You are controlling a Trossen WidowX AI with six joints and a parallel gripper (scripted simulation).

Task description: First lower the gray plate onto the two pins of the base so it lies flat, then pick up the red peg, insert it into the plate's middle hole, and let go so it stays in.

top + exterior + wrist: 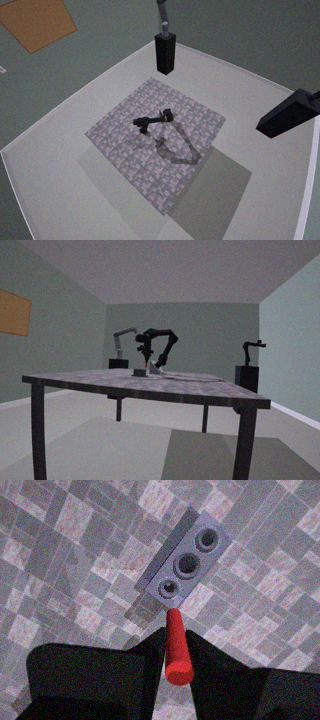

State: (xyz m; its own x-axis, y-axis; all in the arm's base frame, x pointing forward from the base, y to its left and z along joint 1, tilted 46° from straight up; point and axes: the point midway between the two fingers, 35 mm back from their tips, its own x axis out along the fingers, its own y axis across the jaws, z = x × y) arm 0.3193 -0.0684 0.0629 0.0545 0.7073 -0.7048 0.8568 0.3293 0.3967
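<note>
The gray plate is 70 mm below my gripper tip, 50 mm to the right of it and 20 mm ahead of it. From my gripper tip the other things lie so: red peg right at my gripper tip; dark flat base 110 mm below, 50 mm to the right, 20 mm ahead.
</note>
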